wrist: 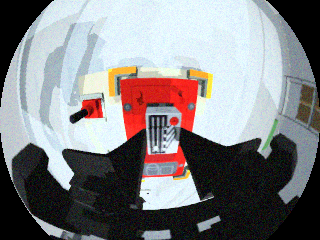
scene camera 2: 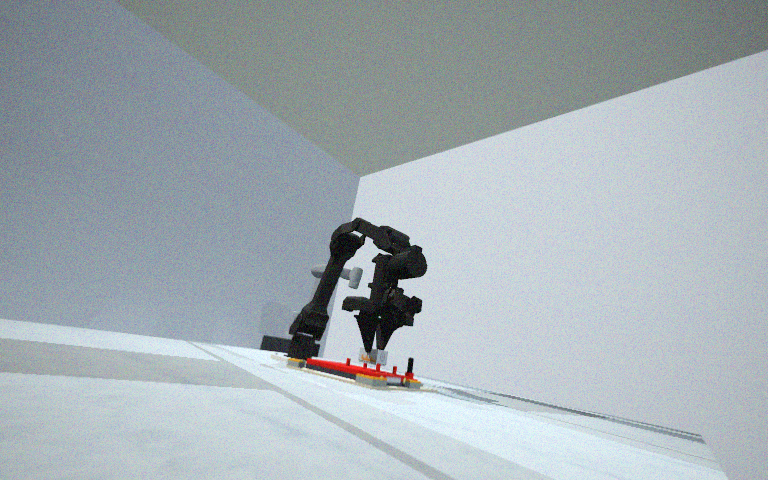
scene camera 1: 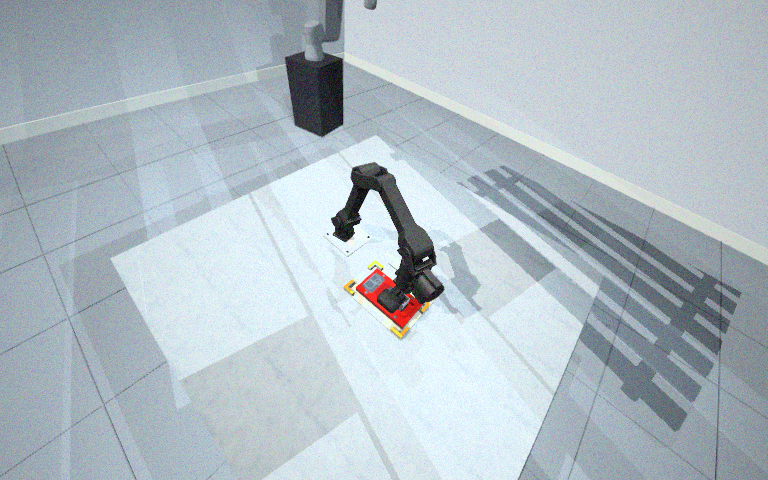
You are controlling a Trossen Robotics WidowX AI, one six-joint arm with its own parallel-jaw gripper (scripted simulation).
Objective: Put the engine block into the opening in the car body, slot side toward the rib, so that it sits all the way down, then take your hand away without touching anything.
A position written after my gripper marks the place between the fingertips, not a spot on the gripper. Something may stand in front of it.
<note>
My gripper (scene camera 2: 373,353) holds a grey engine block (wrist: 163,124). Further things: a red car body (scene camera 2: 347,370).
The red car body is seen too in the wrist view (wrist: 136,94). My gripper also shows in the wrist view (wrist: 162,131) and in scene camera 1 (scene camera 1: 400,298).
</note>
